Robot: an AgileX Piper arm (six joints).
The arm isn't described. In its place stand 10 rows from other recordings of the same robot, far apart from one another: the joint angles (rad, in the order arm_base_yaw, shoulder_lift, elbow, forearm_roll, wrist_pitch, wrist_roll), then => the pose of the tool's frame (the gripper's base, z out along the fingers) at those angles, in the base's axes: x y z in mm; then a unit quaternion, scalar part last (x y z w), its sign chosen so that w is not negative.
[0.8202, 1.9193, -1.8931, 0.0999, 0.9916, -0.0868] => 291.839 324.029 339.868 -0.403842 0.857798 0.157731 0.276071
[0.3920, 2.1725, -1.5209, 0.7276, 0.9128, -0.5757] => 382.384 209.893 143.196 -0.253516 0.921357 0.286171 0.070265
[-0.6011, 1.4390, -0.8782, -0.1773, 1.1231, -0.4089] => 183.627 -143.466 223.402 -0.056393 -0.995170 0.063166 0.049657
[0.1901, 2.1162, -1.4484, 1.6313, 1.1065, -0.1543] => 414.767 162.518 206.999 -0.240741 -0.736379 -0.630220 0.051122
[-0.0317, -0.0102, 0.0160, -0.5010, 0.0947, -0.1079] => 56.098 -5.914 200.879 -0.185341 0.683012 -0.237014 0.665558
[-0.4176, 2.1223, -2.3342, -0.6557, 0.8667, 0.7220] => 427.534 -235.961 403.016 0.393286 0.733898 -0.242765 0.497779
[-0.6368, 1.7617, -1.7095, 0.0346, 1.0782, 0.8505] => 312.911 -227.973 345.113 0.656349 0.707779 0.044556 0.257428
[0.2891, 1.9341, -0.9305, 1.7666, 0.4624, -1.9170] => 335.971 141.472 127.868 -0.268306 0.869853 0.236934 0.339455
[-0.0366, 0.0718, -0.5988, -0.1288, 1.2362, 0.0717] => -13.501 -10.553 291.811 0.057001 0.885936 -0.055718 0.456906
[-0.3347, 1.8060, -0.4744, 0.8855, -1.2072, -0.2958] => 229.562 -149.556 144.770 0.400128 0.643037 -0.368021 0.539409
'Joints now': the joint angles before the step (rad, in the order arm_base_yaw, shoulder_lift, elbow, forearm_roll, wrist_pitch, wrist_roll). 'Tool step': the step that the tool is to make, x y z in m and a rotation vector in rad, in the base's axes. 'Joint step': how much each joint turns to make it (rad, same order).
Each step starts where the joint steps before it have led.
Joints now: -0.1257, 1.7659, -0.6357, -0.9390, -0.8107, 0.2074
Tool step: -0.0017, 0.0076, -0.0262, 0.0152, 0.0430, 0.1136
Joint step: 0.0001, 0.1003, -0.0009, -0.0862, -0.0809, -0.0155
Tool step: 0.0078, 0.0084, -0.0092, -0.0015, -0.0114, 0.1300
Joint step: 0.0092, 0.0665, -0.0559, -0.1130, -0.0541, 0.0046
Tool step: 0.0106, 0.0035, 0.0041, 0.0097, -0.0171, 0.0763
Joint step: 0.0024, 0.0215, -0.0651, -0.0910, -0.0284, 0.0507
